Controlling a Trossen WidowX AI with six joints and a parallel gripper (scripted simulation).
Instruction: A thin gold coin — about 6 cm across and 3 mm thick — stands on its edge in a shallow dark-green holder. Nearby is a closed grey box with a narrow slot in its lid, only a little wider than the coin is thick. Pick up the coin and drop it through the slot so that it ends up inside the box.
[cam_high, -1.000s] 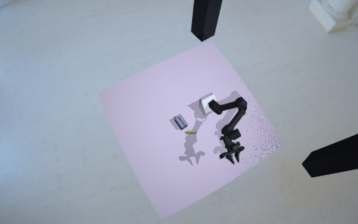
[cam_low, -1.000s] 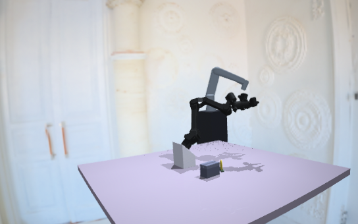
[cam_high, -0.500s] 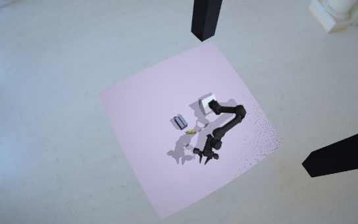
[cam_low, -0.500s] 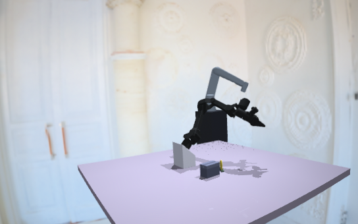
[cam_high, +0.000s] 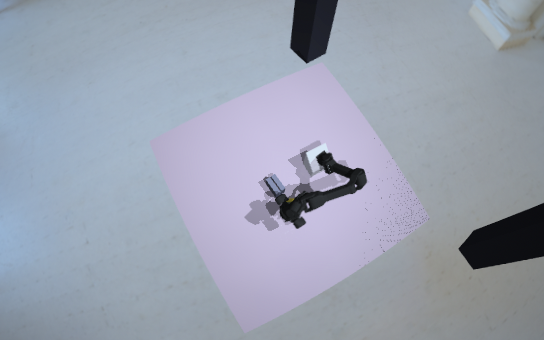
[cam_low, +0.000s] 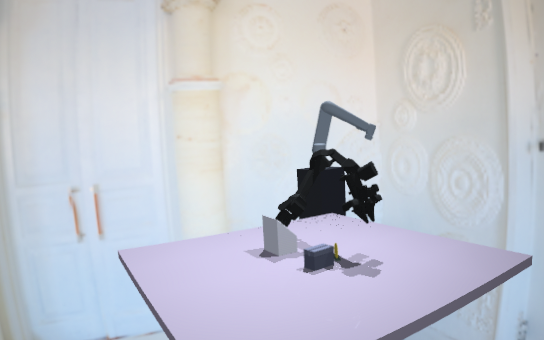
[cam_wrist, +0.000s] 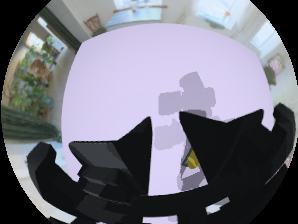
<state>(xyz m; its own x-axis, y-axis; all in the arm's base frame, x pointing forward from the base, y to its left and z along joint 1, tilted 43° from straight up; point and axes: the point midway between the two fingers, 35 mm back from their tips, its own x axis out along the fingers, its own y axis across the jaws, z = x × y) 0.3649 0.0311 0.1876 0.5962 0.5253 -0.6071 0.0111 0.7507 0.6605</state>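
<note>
Now: the coin 12 cm behind my gripper tip, 8 cm to the right of it and 12 cm below it.
</note>
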